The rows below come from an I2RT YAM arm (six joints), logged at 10 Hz.
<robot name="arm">
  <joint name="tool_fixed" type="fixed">
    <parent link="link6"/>
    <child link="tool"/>
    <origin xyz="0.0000 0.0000 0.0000" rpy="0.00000 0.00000 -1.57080"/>
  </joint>
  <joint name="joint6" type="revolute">
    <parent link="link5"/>
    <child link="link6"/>
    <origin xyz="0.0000 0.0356 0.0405" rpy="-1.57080 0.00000 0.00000"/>
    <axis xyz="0 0 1"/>
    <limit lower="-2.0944" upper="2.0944"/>
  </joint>
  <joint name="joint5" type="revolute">
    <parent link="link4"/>
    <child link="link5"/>
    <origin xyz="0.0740 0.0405 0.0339" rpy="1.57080 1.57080 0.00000"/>
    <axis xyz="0 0 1"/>
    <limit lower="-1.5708" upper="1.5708"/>
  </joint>
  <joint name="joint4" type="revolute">
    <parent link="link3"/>
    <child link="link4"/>
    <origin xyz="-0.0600 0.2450 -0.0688" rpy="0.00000 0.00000 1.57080"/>
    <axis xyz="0 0 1"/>
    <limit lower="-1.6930" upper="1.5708"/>
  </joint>
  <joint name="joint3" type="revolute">
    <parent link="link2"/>
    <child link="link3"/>
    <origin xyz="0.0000 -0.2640 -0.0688" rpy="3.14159 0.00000 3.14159"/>
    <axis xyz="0 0 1"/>
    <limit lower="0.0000" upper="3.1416"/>
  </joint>
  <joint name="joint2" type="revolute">
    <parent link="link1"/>
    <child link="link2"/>
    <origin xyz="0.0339 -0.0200 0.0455" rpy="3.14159 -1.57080 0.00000"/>
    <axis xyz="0 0 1"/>
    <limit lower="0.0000" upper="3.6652"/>
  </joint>
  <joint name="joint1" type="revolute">
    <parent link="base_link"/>
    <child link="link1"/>
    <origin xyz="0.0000 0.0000 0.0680" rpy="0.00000 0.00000 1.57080"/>
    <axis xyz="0 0 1"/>
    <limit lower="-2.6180" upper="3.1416"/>
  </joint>
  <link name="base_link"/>
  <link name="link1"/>
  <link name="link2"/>
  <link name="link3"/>
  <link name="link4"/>
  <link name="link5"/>
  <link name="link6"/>
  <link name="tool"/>
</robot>
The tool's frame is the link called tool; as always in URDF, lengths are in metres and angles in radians.
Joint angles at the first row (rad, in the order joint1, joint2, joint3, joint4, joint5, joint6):
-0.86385 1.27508 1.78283 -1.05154 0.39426 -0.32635
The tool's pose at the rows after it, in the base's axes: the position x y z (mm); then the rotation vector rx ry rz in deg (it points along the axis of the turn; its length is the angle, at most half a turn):
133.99 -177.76 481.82 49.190 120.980 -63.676
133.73 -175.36 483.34 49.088 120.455 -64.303
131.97 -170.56 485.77 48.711 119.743 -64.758
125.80 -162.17 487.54 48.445 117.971 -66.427
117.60 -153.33 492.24 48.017 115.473 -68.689
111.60 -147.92 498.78 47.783 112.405 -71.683
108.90 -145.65 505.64 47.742 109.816 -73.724
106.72 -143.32 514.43 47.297 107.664 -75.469
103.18 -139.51 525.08 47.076 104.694 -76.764
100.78 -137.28 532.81 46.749 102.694 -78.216
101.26 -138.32 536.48 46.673 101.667 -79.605
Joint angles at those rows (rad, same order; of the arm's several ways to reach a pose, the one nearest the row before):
-0.86004 1.28195 1.78283 -1.04353 0.41714 -0.32560
-0.85202 1.27622 1.78282 -1.04047 0.42936 -0.32559
-0.84212 1.26290 1.78171 -1.04010 0.43849 -0.32598
-0.83408 1.22320 1.75308 -1.01913 0.45912 -0.33359
-0.83145 1.18201 1.73401 -0.99356 0.47930 -0.35039
-0.83105 1.15530 1.72715 -0.95504 0.50679 -0.37328
-0.83029 1.14805 1.73704 -0.92564 0.52624 -0.38777
-0.82800 1.14993 1.76448 -0.90886 0.54075 -0.40570
-0.82650 1.14996 1.79809 -0.89132 0.55026 -0.41601
-0.82609 1.15187 1.82248 -0.87489 0.56096 -0.43240
-0.82574 1.15872 1.83316 -0.85620 0.57465 -0.44767

